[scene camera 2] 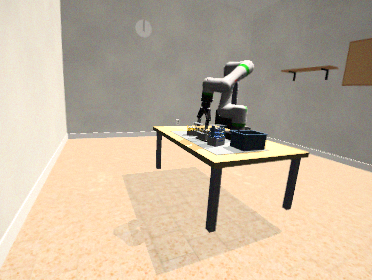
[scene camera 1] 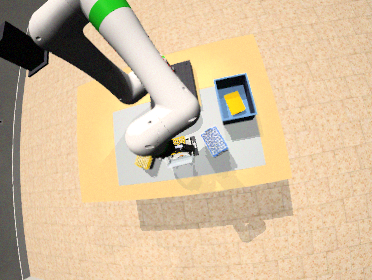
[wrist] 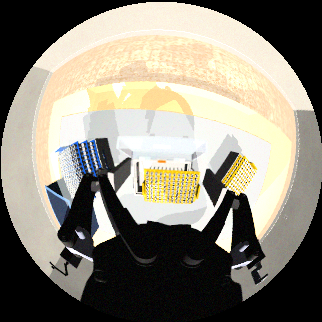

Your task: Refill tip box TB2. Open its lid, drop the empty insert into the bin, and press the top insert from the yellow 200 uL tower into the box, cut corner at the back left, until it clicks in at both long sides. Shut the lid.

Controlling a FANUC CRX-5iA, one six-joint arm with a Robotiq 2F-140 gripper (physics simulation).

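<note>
The open box (wrist: pixel 136 185) stands below my gripper, a white rim and orange catch showing; its label is not readable. Its clear lid (scene camera 1: pixel 180 160) (wrist: pixel 162 146) is open on the far side in the wrist view. A yellow insert (wrist: pixel 171 186) lies at the box, between my fingers but not gripped; tips show along its far edge. Its seating and cut corner cannot be told. My gripper (scene camera 2: pixel 204 123) (wrist: pixel 167 170) is open, one finger beside each short end. The yellow tower (scene camera 1: pixel 144 161) (wrist: pixel 240 173) is right in the wrist view. A yellow insert (scene camera 1: pixel 234 103) lies in the bin (scene camera 1: pixel 218 100).
The blue tip tower (scene camera 1: pixel 214 141) (scene camera 2: pixel 216 136) (wrist: pixel 75 167) stands on the other side of the box from the yellow tower. The blue bin (scene camera 2: pixel 248 140) (wrist: pixel 58 202) is beyond it. A grey mat (scene camera 1: pixel 130 175) lies under the towers, and a dark block (scene camera 1: pixel 185 72) is behind the arm.
</note>
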